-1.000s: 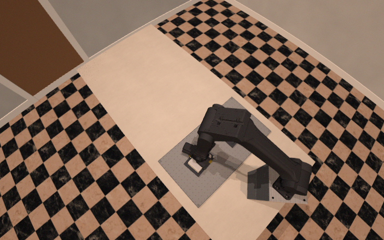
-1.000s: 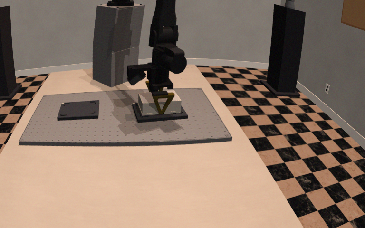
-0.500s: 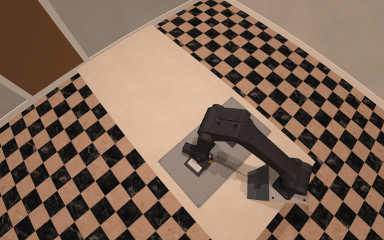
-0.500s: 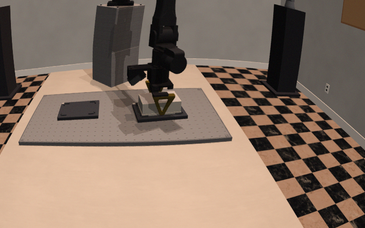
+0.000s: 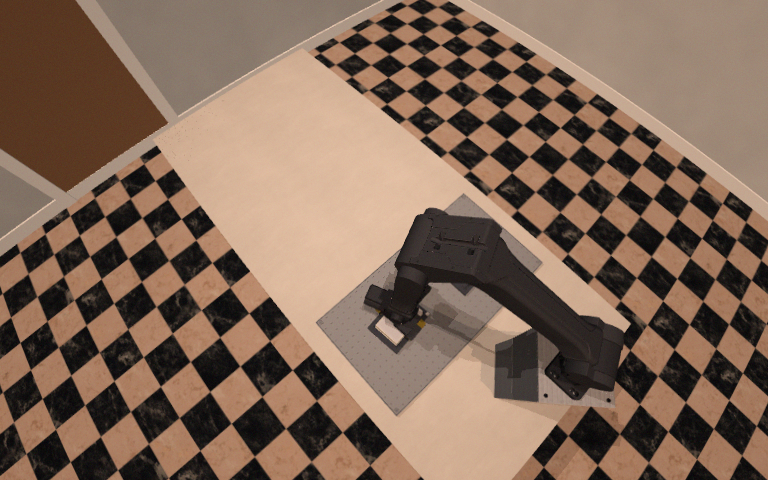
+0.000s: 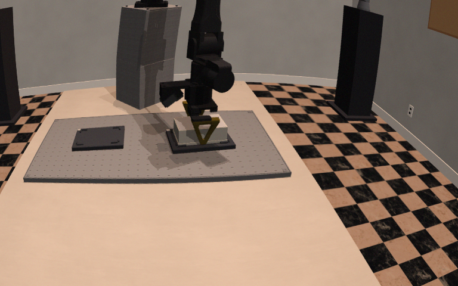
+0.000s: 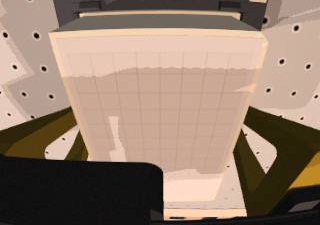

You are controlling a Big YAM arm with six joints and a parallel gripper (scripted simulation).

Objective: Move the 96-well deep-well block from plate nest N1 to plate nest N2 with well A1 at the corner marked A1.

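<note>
Right now my hand is 10 mm below the white 96-well deep-well block. Also, from my hand: dark plate nest N2 (20 mm below); dark plate nest N1 (290 mm to the right, 30 mm behind, 20 mm below).
</note>
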